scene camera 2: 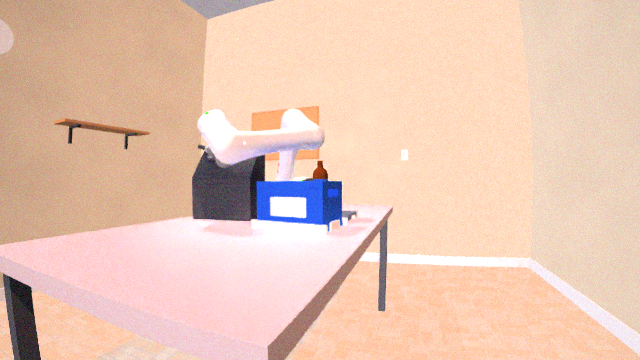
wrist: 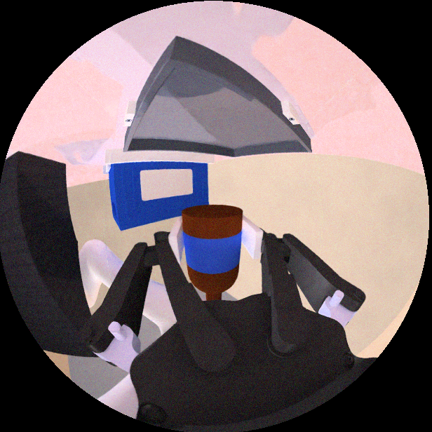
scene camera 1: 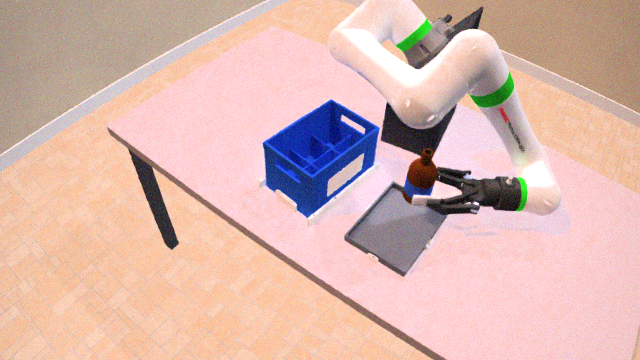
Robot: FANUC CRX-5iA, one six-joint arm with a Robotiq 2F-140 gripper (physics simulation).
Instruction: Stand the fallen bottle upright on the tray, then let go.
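Seen in the pictures: gripper, fingertip midpoint: (scene camera 1: pixel 411 187); arm's base, link origin: (scene camera 1: pixel 429 53).
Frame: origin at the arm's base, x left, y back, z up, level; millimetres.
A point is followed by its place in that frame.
Observation:
The brown bottle (scene camera 1: pixel 420 175) {y -403, x 217, z -71 mm} (scene camera 2: pixel 320 173) {y -387, x 176, z -83 mm} (wrist: pixel 212 255) with a blue label is upright, neck up, above the back corner of the grey tray (scene camera 1: pixel 387 237) {y -458, x 196, z -288 mm} (scene camera 2: pixel 349 214) {y -535, x 150, z -268 mm} (wrist: pixel 200 117). In the wrist view its underside shows, apart from the tray. My gripper (scene camera 1: pixel 428 190) (wrist: pixel 211 225) comes from the side, roughly level, and is shut on the bottle, with one pale finger pad on each side around the label. In scene camera 2 the blue crate hides the lower part of the bottle and the gripper's fingers.
A blue crate (scene camera 1: pixel 290 192) {y -543, x -80, z -240 mm} (scene camera 2: pixel 287 187) {y -401, x -177, z -140 mm} (wrist: pixel 120 200) with compartments stands beside the tray, with white brackets at its base. The dark robot pedestal (scene camera 1: pixel 407 131) {y -129, x 38, z -214 mm} (scene camera 2: pixel 220 195) {y -1, x -75, z -181 mm} (wrist: pixel 37 250) stands behind. The pink table (scene camera 1: pixel 210 130) {y -485, x -505, z -294 mm} (scene camera 2: pixel 175 270) {y -416, x -686, z -294 mm} carries them all.

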